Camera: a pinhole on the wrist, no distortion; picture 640 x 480 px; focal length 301.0 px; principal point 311.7 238.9 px. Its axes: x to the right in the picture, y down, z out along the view. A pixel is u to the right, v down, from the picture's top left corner.
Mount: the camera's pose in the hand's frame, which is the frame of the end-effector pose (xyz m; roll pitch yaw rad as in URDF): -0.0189 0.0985 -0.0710 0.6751 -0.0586 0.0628
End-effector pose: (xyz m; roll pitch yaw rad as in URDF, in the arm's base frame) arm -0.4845 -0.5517 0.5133 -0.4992 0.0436 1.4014
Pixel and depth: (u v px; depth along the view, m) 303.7 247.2 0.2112
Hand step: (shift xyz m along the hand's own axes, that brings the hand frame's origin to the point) -0.0263 -0.0297 0.0969
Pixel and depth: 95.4 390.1 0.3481
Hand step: -0.2853 0.0005 0.2947
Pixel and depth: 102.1 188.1 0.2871
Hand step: -0.2158 -0.1316 0.1108
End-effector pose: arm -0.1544 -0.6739 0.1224 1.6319 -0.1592 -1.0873
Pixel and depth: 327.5 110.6 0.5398
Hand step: 0.0255 -0.4167 0.2078
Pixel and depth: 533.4 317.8 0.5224
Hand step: 0.3494 -0.0984 0.4441
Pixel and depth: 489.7 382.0 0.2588
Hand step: 0.1214 0.0415 0.2164
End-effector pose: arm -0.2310 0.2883 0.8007 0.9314 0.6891 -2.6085
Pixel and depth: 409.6 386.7 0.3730
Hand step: 0.0839 0.0146 0.3411
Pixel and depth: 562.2 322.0 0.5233
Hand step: 0.3993 -0.0899 0.4525
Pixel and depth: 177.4 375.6 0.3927
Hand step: -0.2112 -0.0200 0.3360
